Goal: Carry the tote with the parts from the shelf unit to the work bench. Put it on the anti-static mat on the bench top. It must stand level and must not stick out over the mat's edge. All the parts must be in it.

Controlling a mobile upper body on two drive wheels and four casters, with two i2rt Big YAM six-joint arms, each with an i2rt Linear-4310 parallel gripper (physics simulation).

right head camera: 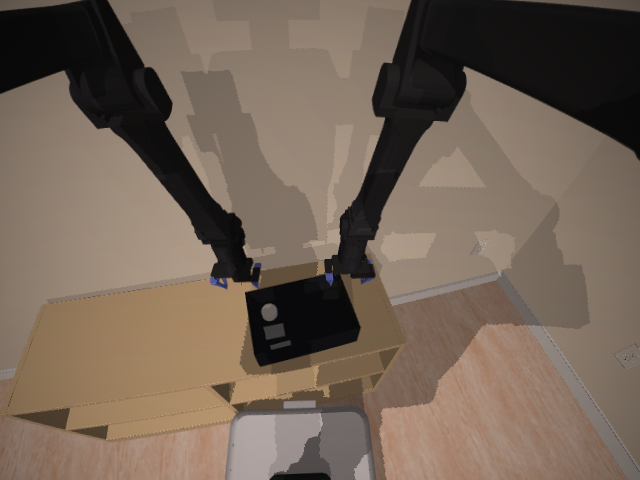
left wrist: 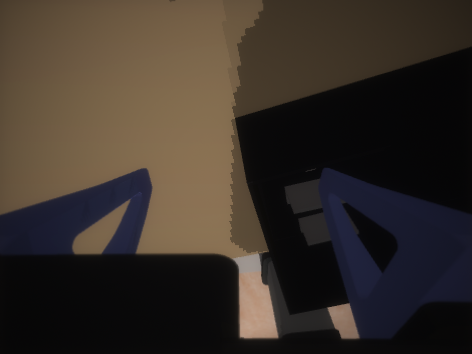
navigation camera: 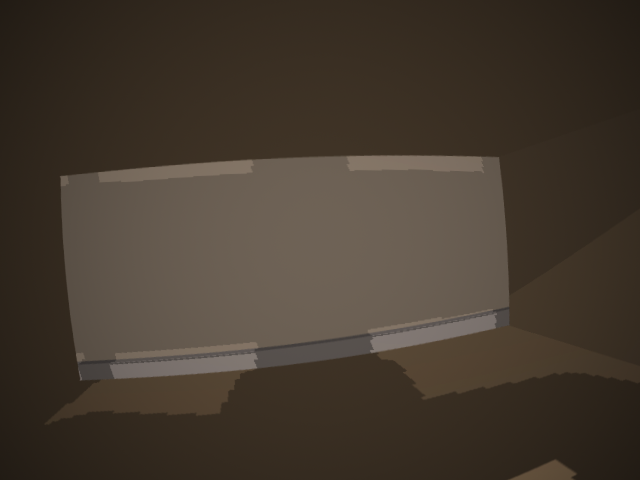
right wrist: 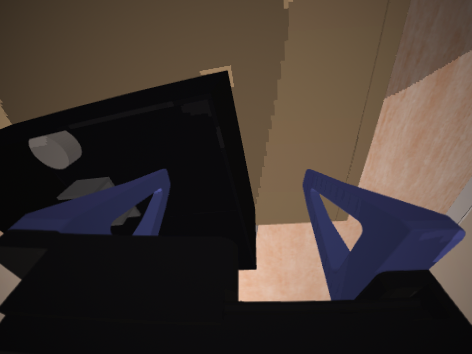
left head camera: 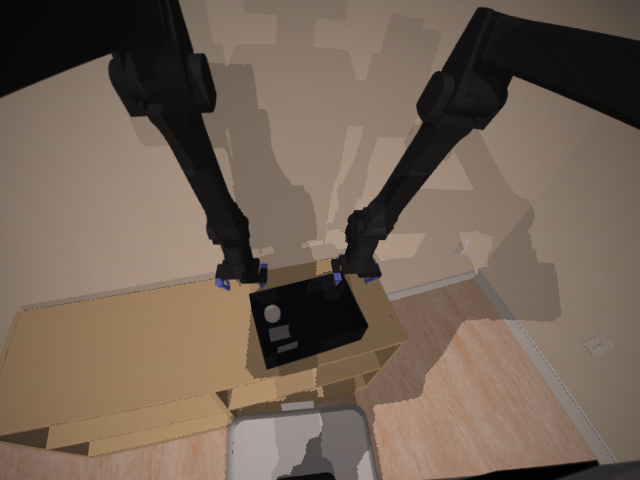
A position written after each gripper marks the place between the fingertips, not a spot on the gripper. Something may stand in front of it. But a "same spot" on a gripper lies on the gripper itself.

left gripper: right head camera; left wrist 235, 177; left head camera; not seen in the navigation camera view (out of frame); not seen in the right wrist view (out of frame)
right gripper: right head camera 345, 283; right wrist 236, 176; left head camera 350, 282; not seen in the left wrist view (out of frame); not seen in the navigation camera view (out of frame)
black tote: right head camera 316, 316; left wrist 398, 130; right wrist 190, 127; left head camera 321, 316; not seen in the navigation camera view (out of frame)
same spot on left gripper: (left head camera: 262, 280) = (right head camera: 254, 279)
same spot on tan shelf unit: (right wrist: 308, 90) = (right head camera: 361, 290)
